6 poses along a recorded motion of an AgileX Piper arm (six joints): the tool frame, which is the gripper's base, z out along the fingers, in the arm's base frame.
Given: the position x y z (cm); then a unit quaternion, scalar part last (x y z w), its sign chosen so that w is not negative.
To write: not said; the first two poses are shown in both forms.
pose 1, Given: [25.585 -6.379 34.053 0.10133 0.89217 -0.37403 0.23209]
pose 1, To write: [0.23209 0.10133 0.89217 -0.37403 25.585 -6.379 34.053]
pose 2, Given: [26.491 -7.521 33.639 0.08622 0.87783 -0.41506 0.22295]
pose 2, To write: [0.22295 0.08622 0.87783 -0.41506 26.491 -7.521 33.639]
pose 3, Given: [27.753 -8.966 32.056 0.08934 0.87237 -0.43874 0.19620]
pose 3, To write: [0.19620 0.08934 0.87237 -0.43874 27.753 -8.966 32.056]
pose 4, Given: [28.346 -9.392 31.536 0.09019 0.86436 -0.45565 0.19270]
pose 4, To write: [0.19270 0.09019 0.86436 -0.45565 28.346 -9.392 31.536]
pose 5, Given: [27.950 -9.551 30.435 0.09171 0.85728 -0.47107 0.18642]
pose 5, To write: [0.18642 0.09171 0.85728 -0.47107 27.950 -9.551 30.435]
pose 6, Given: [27.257 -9.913 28.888 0.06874 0.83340 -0.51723 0.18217]
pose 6, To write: [0.18217 0.06874 0.83340 -0.51723 27.257 -9.913 28.888]
